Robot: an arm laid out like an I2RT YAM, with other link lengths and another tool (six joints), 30 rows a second.
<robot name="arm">
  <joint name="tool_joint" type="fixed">
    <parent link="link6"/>
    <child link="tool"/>
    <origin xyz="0.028 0.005 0.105" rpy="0 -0.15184 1.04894"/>
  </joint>
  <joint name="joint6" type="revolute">
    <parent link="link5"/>
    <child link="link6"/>
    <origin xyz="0.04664 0 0.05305" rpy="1.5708 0 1.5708"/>
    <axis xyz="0 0 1"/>
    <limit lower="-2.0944" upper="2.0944"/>
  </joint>
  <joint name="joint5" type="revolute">
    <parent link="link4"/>
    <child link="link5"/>
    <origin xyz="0.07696 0.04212 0.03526" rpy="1.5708 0 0"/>
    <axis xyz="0 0 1"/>
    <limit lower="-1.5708" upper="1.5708"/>
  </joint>
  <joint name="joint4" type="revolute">
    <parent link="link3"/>
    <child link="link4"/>
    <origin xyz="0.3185 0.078 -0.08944"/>
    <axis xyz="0 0 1"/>
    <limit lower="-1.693" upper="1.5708"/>
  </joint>
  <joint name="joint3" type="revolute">
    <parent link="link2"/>
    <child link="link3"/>
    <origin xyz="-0.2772 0 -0.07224" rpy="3.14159 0 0"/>
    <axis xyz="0 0 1"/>
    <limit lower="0" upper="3.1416"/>
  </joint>
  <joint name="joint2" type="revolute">
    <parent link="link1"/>
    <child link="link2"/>
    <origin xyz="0.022 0.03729 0.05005" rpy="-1.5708 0 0"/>
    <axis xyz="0 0 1"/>
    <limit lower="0" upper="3.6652"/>
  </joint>
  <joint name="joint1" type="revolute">
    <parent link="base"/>
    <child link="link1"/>
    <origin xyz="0 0 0.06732"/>
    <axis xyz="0 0 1"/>
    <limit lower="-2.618" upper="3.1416"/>
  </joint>
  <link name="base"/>
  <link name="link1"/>
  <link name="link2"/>
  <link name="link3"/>
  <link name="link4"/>
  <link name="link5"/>
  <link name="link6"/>
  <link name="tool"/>
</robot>
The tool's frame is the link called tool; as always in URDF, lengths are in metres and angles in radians.
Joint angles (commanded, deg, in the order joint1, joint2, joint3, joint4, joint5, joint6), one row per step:
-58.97, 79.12, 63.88, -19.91, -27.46, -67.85
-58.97, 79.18, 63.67, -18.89, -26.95, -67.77
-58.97, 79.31, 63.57, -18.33, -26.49, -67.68
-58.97, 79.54, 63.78, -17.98, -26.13, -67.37
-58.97, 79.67, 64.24, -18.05, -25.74, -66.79
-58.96, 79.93, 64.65, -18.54, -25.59, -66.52
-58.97, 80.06, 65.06, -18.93, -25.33, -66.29
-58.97, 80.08, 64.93, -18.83, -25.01, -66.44
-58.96, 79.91, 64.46, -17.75, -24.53, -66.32
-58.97, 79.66, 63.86, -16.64, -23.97, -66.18
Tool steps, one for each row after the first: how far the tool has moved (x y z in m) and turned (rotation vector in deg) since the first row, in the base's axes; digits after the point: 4 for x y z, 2 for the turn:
0.0000, -0.0025, 0.0007, -0.73, -0.17, -0.46
-0.0002, -0.0045, 0.0003, -1.08, -0.15, -0.88
0.0000, -0.0067, 0.0012, -1.23, -0.27, -1.34
-0.0003, -0.0086, 0.0036, -1.12, -0.46, -1.95
-0.0003, -0.0094, 0.0034, -0.67, -0.31, -2.21
-0.0006, -0.0104, 0.0046, -0.48, -0.22, -2.55
-0.0012, -0.0109, 0.0034, -0.65, 0.02, -2.74
-0.0016, -0.0124, 0.0039, -1.36, -0.22, -3.19
-0.0027, -0.0137, 0.0040, -2.06, -0.43, -3.74

